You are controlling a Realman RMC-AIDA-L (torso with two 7-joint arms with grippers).
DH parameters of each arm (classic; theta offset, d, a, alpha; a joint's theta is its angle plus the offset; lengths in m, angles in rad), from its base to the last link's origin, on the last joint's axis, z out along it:
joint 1: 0 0.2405 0 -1.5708
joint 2: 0 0 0 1.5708
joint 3: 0 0.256 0 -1.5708
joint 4: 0 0 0 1.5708
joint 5: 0 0.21 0 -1.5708
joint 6: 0 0 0 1.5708
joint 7: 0 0.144 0 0
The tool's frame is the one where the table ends.
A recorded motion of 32 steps. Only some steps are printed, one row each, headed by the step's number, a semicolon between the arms.
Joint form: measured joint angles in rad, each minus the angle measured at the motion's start. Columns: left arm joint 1, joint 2, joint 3, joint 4, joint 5, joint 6, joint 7; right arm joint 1, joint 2, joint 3, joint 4, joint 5, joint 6, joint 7.
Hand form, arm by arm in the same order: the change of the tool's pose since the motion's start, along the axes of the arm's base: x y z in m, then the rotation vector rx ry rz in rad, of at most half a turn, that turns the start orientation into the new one. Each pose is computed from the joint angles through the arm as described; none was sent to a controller.
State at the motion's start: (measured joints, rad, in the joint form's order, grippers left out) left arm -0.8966 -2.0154 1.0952 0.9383 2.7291 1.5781 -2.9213; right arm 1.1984 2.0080 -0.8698 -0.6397 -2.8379 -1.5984 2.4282
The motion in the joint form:
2: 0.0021 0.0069 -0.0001 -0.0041 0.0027 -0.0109 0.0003; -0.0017 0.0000 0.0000 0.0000 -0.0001 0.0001 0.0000
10: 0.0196 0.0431 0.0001 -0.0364 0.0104 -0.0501 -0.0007; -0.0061 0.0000 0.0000 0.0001 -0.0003 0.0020 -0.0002
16: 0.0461 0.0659 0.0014 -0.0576 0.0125 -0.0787 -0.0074; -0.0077 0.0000 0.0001 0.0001 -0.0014 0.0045 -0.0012
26: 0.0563 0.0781 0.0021 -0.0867 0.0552 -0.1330 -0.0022; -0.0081 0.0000 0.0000 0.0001 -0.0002 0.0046 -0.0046
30: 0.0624 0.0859 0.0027 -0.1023 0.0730 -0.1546 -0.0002; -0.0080 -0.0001 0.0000 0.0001 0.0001 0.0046 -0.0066
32: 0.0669 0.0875 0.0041 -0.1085 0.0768 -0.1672 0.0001; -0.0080 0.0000 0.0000 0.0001 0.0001 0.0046 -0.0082
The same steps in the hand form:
2: -0.0027 0.0019 0.0028 0.0126 0.0062 -0.0001; 0.0007 -0.0002 0.0000 0.0001 -0.0001 -0.0017
10: -0.0209 0.0066 0.0157 0.0564 0.0349 0.0247; 0.0026 -0.0005 0.0000 0.0017 -0.0001 -0.0051
16: -0.0386 0.0060 0.0238 0.0883 0.0513 0.0587; 0.0034 -0.0003 0.0001 0.0036 -0.0010 -0.0047
26: -0.0543 0.0094 0.0302 0.1250 0.1023 0.0602; 0.0035 -0.0004 0.0000 0.0020 0.0001 -0.0020
30: -0.0626 0.0099 0.0338 0.1384 0.1260 0.0653; 0.0034 -0.0004 0.0000 0.0012 0.0003 -0.0001
32: -0.0661 0.0099 0.0343 0.1452 0.1321 0.0669; 0.0034 -0.0004 0.0000 0.0004 0.0003 0.0013

